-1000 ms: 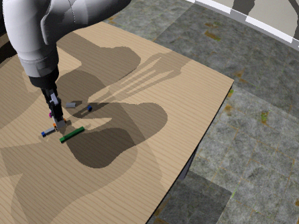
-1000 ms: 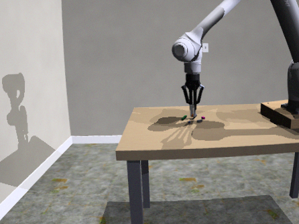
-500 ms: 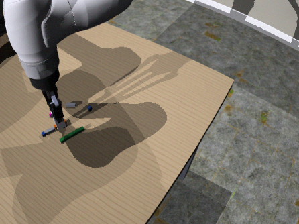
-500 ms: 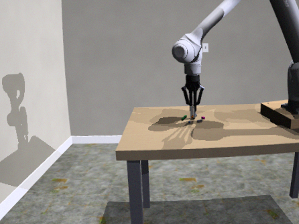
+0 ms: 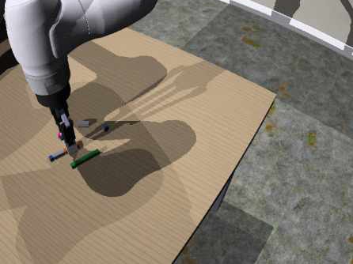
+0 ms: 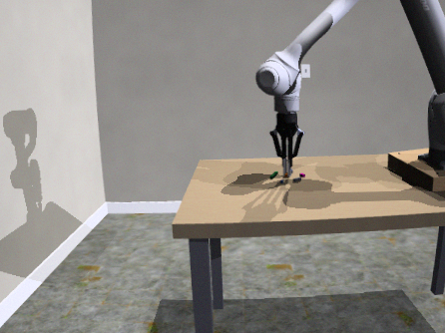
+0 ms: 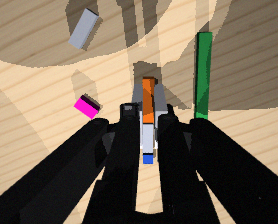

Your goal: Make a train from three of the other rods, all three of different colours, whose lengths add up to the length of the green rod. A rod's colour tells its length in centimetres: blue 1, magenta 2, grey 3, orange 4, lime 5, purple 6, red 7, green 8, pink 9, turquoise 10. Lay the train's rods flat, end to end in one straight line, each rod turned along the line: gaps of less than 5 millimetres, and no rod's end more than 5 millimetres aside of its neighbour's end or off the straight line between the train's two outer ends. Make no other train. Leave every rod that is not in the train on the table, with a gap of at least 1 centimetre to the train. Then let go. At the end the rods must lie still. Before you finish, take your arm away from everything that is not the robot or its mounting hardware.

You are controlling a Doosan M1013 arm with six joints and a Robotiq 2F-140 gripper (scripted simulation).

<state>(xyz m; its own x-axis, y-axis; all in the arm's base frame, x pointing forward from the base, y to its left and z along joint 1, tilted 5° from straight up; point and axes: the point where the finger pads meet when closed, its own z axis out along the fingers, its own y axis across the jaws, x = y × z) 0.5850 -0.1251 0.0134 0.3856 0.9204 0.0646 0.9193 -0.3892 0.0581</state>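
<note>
The orange rod lies 3 cm below my hand. From my hand the other things lie so: magenta rod: 5 cm behind, 2 cm to the left, 3 cm below; then green rod: 5 cm ahead, 3 cm below.
</note>
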